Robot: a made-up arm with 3 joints. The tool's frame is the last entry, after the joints.
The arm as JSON. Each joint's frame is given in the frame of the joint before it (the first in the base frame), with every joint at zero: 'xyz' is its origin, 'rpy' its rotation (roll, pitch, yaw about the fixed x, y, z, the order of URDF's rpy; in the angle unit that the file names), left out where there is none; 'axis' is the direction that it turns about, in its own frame. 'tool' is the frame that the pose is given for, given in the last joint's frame.
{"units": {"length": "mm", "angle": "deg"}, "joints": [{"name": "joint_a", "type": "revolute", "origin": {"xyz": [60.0, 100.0, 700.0]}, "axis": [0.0, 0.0, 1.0]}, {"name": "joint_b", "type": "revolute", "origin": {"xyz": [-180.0, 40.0, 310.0]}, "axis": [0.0, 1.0, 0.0]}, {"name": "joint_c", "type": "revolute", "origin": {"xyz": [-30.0, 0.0, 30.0]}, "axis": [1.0, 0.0, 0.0]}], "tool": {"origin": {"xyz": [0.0, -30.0, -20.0], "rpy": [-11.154, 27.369, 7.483]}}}
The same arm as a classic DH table. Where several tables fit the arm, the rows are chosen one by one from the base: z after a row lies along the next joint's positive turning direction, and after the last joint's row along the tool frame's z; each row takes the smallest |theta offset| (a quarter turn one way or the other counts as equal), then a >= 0, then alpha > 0; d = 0 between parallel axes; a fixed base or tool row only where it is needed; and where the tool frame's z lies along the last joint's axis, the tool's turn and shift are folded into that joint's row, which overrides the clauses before.
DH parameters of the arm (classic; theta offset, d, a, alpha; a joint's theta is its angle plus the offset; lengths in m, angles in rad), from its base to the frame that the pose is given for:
base (fixed): 1.0304 0 0.1166 0
joint_a: -1.0304 1.01 -0.18 -1.5708
joint_b: -1.5708 0.04 0.03 -1.5708
joint_c: 1.2908 -0.0172 0.0233 1.1351
tool (fixed): 1.8113 -0.0303 0 0

